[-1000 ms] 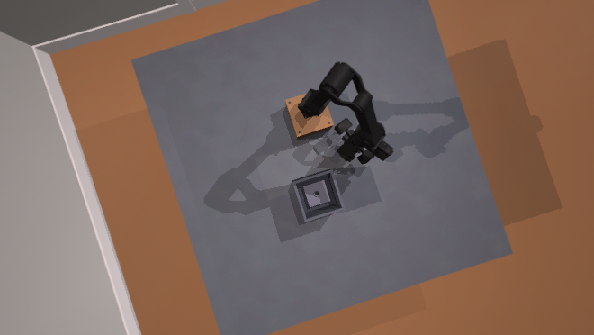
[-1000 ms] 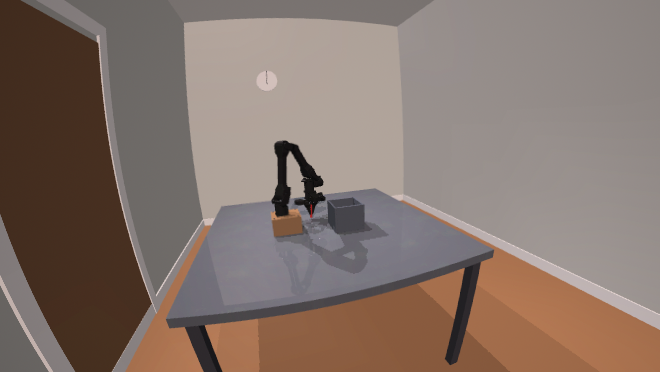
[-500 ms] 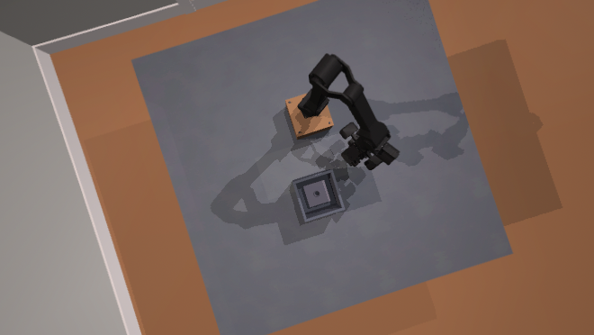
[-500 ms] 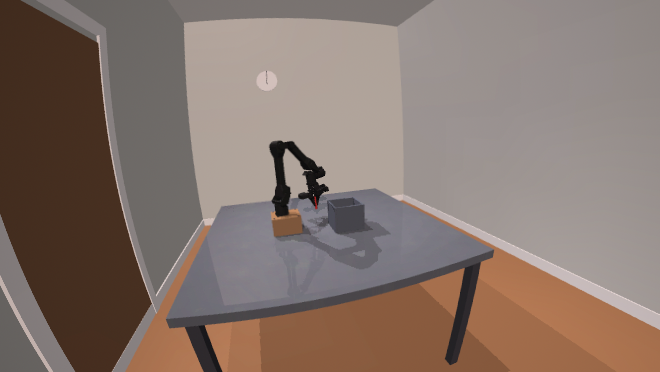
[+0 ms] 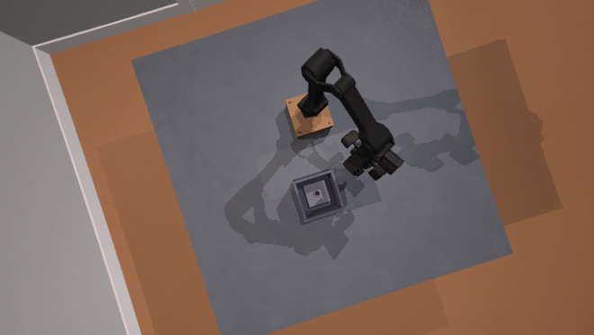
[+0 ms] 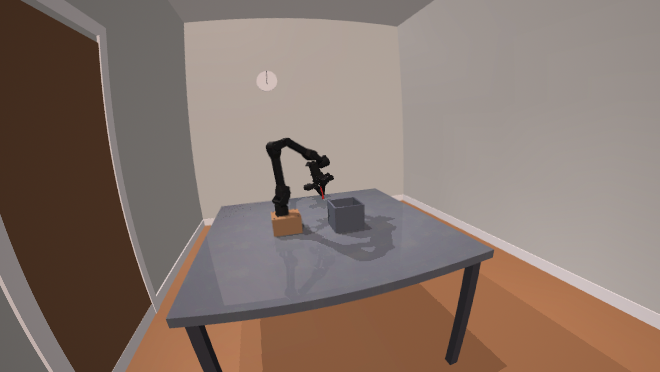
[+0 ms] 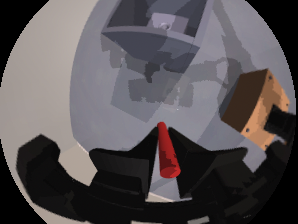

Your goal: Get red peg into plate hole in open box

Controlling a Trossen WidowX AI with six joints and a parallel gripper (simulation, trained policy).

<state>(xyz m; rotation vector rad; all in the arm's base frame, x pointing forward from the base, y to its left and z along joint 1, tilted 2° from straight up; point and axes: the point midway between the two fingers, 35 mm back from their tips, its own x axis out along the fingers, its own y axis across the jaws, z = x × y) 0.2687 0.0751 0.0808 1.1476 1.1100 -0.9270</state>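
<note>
My gripper tip is 20 cm to the left of the light plate, 9 cm above it and 5 cm short of it. Also, from my gripper tip: red peg 2 cm above.
</note>
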